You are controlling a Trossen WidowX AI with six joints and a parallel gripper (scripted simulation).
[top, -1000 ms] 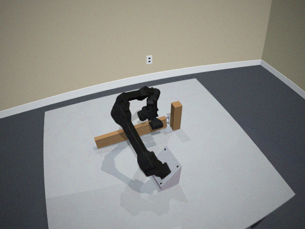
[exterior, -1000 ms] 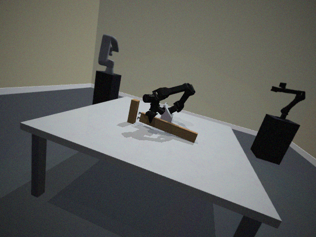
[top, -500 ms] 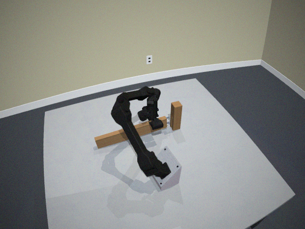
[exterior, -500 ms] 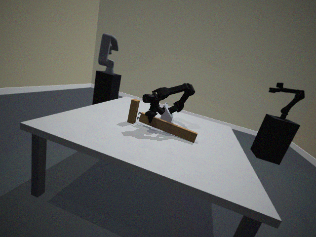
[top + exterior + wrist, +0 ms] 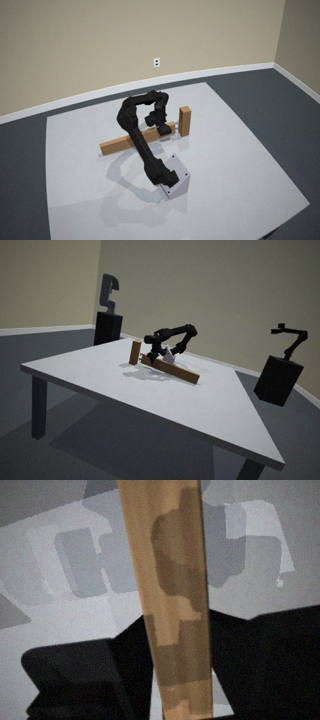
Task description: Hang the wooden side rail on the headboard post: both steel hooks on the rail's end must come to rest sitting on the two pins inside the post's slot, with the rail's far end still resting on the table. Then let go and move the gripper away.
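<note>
Now: the wooden headboard post 150 mm to the right of my gripper tip and 40 mm above it.
</note>
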